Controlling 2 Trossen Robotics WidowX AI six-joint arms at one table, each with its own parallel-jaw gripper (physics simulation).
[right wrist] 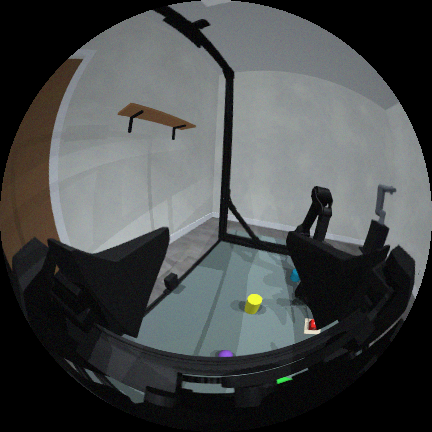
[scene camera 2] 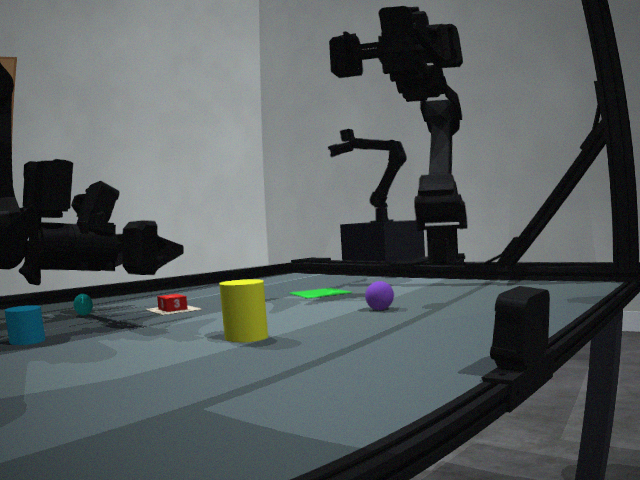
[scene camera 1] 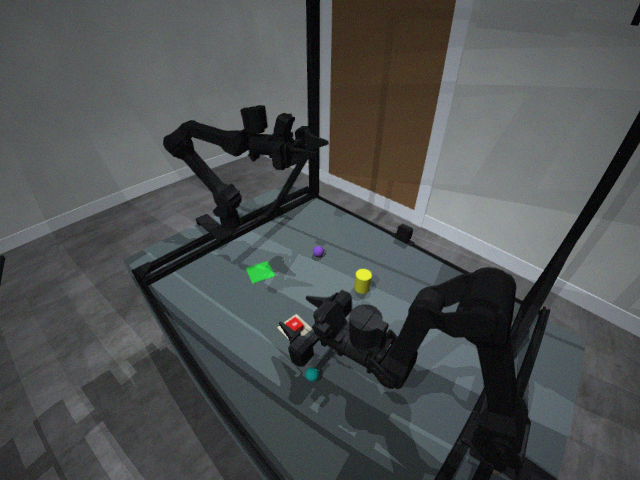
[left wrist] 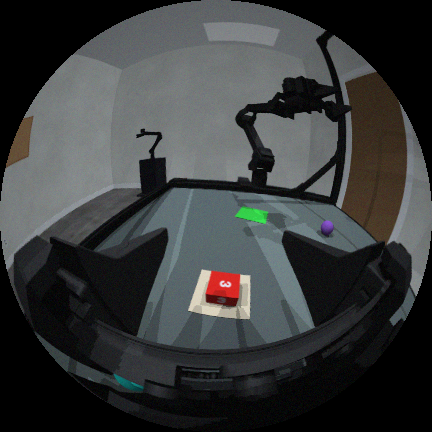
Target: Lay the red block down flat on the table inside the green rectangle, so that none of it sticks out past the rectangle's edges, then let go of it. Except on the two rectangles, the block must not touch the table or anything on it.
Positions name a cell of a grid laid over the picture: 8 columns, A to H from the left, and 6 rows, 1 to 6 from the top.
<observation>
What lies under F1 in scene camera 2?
My right gripper.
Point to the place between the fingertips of my right gripper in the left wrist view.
G2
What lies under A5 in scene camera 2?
A blue cylinder.
</observation>
